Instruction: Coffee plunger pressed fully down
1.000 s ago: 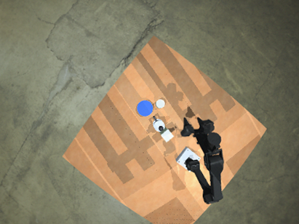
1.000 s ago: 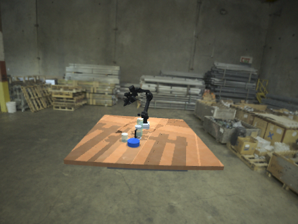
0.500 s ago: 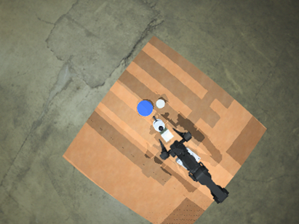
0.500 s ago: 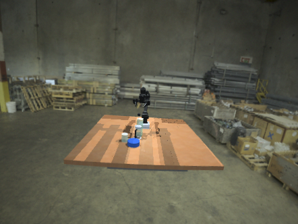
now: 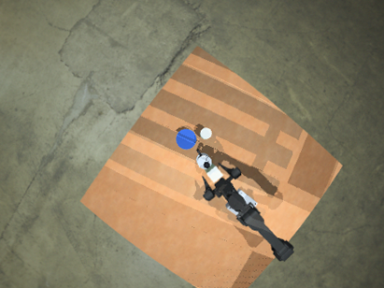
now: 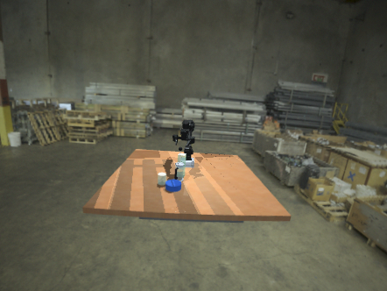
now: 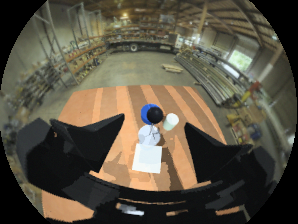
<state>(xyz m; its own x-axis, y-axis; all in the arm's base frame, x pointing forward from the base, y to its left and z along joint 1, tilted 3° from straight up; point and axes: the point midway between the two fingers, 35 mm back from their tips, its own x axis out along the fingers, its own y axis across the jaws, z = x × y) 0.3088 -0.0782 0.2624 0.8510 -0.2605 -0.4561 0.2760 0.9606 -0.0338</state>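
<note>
Now: the coffee press 4 cm ahead of my gripper tip, 1 cm to the right of it and 16 cm below it.
</note>
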